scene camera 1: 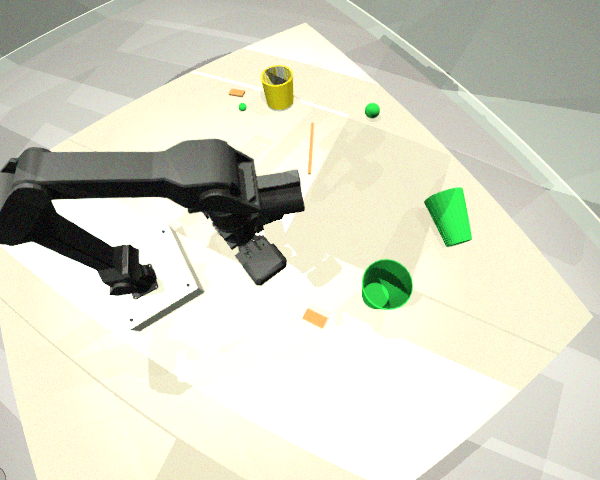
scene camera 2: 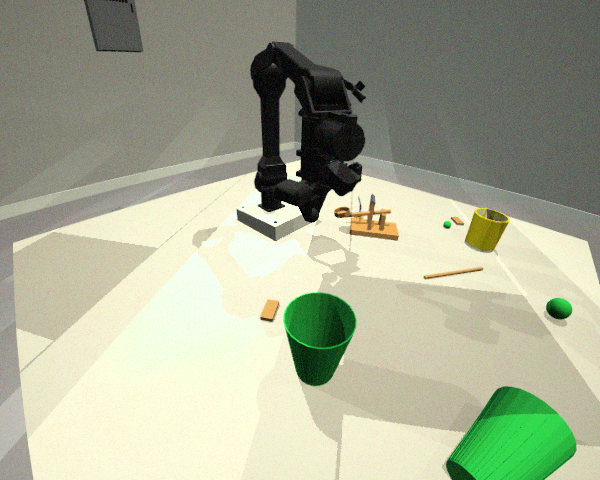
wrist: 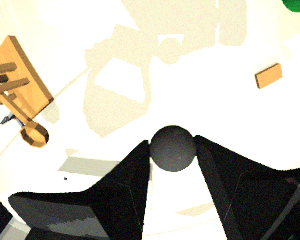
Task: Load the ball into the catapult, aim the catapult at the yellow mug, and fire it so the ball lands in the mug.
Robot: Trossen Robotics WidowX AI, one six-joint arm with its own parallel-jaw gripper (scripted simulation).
Scene:
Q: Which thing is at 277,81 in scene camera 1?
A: A yellow mug.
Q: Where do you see a wooden catapult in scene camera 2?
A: At 365,227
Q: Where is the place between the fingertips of my gripper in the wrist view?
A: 171,142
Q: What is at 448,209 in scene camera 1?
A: A green cup.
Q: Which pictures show the yellow mug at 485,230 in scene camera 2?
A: Scene camera 1 and scene camera 2 only.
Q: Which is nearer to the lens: the yellow mug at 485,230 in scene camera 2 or the green cup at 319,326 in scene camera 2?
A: The green cup.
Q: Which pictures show my gripper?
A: Scene camera 1, scene camera 2 and the wrist view: all of them.

